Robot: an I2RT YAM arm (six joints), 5 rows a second.
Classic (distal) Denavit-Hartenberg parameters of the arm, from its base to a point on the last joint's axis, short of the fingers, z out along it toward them. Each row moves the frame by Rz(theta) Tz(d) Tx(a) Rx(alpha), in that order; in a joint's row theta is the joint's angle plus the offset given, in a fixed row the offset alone. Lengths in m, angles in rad.
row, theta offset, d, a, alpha
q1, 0, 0.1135, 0.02, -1.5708
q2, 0, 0, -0.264, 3.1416
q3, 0.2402, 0, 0.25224, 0
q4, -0.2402, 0, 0.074, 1.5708
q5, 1.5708, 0, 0, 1.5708
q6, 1.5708, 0.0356, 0, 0
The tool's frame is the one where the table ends.
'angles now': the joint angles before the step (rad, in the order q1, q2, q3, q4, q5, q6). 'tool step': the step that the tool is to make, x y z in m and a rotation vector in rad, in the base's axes. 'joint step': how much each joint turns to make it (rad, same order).
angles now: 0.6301 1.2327 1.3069 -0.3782 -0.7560 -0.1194
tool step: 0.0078 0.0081 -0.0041 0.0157 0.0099 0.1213
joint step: -0.0039 0.0498 0.0201 0.0083 -0.1248 -0.0309
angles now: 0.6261 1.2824 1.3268 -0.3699 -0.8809 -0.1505
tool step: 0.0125 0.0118 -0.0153 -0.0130 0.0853 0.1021
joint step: -0.0003 0.0734 0.0141 -0.0169 -0.1097 0.0008
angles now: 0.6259 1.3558 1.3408 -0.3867 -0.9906 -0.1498
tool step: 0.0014 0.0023 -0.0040 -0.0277 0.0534 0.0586
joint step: 0.0000 0.0300 0.0341 -0.0917 -0.0567 -0.0330
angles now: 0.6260 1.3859 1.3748 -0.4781 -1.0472 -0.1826
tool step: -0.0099 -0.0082 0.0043 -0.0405 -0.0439 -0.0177
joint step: -0.0001 -0.0327 0.0137 -0.1039 0.0443 -0.0812
